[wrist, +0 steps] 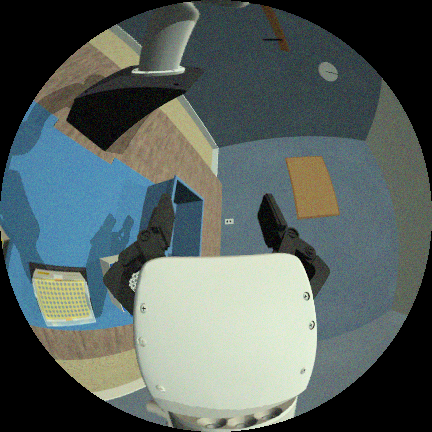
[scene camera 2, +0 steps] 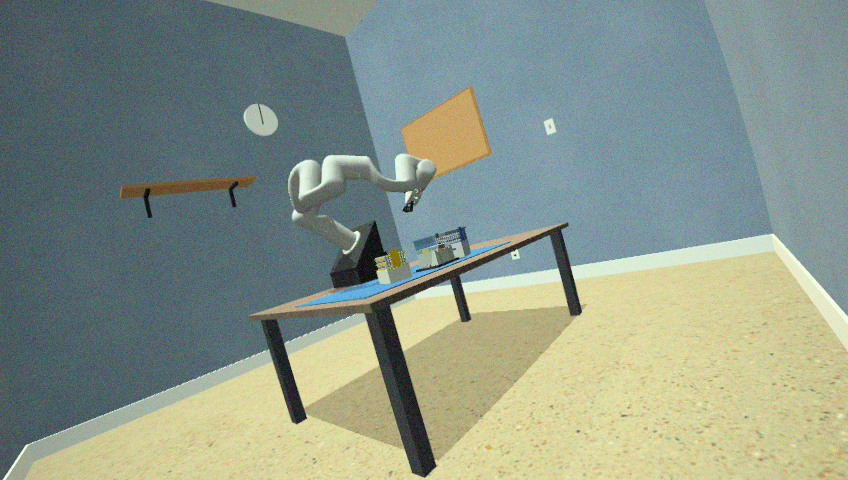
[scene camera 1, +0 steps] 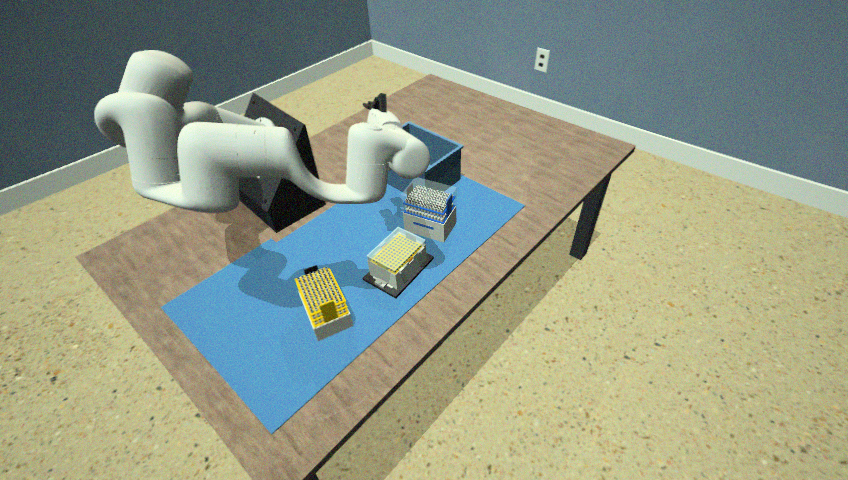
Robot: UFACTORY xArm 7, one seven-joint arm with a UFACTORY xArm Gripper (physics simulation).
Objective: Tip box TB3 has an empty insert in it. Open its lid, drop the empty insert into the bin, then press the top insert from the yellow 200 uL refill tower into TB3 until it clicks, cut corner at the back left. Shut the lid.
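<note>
Tip box TB3 (scene camera 1: 396, 252) (scene camera 2: 437, 258) (wrist: 62, 300) is a pale box on a dark base, with a clear lid that looks shut over a yellow perforated insert. The yellow refill tower (scene camera 1: 321, 291) (scene camera 2: 393, 266) holds stacked yellow inserts on a pale base; a sliver shows at the wrist view's left edge. The blue bin (scene camera 1: 450, 169) (wrist: 188, 235) is partly hidden by the arm in scene camera 1 and by a finger in the wrist view. My gripper (scene camera 1: 374, 102) (scene camera 2: 408, 206) (wrist: 217, 203) is open and empty, high above the table near the bin, tilted toward the wall, touching none of them.
A blue-and-white tip rack tower (scene camera 1: 428, 211) (scene camera 2: 459, 240) stands between TB3 and the bin. The black arm mount (scene camera 1: 279, 199) (scene camera 2: 358, 261) (wrist: 125, 107) stands at the back of the table. A blue mat (scene camera 1: 249, 356) (wrist: 75, 200) lies under the boxes.
</note>
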